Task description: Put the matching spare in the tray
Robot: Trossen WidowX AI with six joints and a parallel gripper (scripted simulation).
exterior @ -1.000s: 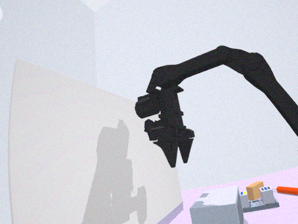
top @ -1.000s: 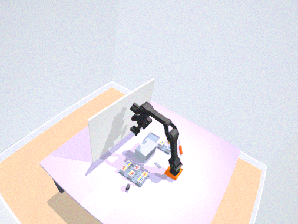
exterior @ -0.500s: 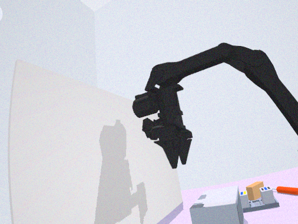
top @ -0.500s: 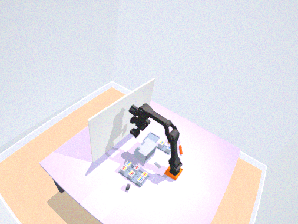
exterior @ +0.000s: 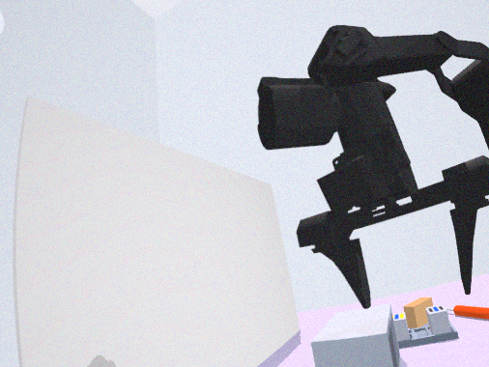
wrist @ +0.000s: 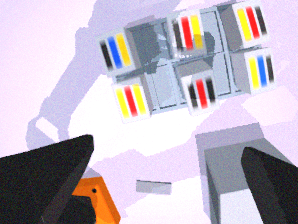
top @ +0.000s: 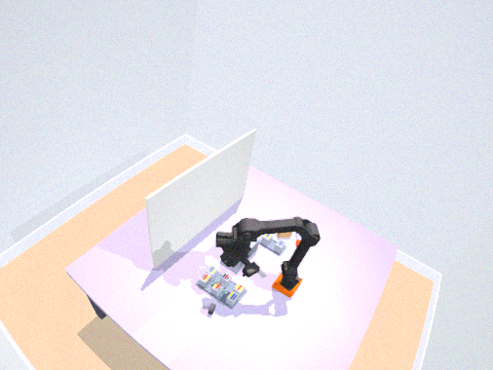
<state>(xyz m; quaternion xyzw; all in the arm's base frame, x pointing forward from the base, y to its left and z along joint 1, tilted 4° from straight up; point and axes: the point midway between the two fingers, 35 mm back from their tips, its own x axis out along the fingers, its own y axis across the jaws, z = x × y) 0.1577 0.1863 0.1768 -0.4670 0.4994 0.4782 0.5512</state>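
The grey spare block lies 40 mm behind my gripper tip, 10 mm to the left of it and 110 mm below it. Round my gripper tip: holder: 50 mm ahead, 330 mm to the right, 150 mm below; then grey mounted unit: 110 mm ahead, 150 mm to the right, 100 mm below; then white wall panel: 350 mm ahead, 120 mm to the right, 70 mm above.
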